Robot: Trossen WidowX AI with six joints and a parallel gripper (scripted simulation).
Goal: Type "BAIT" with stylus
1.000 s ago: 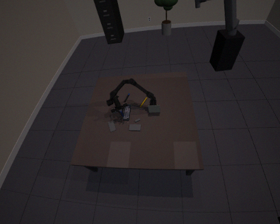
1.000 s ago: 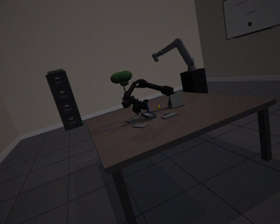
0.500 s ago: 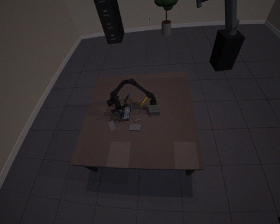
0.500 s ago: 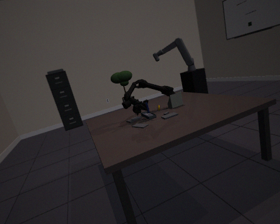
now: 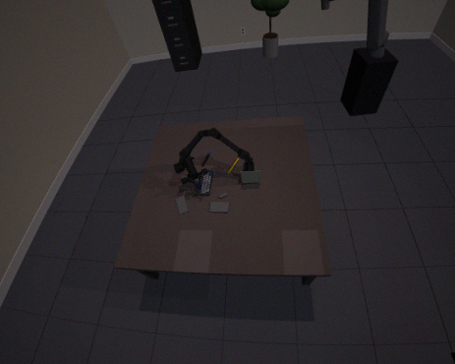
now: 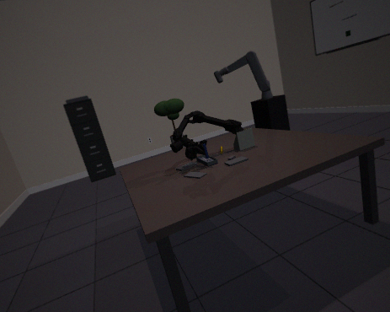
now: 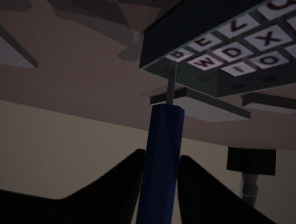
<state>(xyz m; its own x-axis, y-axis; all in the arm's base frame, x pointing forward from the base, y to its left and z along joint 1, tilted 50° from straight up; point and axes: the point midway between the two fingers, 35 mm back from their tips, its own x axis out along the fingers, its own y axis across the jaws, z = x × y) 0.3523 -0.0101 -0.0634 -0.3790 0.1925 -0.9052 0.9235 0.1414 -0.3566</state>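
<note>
Right now the eraser-like block is 150 mm behind my gripper tip, 70 mm below it and 40 mm to the left of it. The rest, counted from my gripper tip: yellow pen 230 mm behind, 200 mm to the right, 70 mm below; then blue stylus 10 mm below.
</note>
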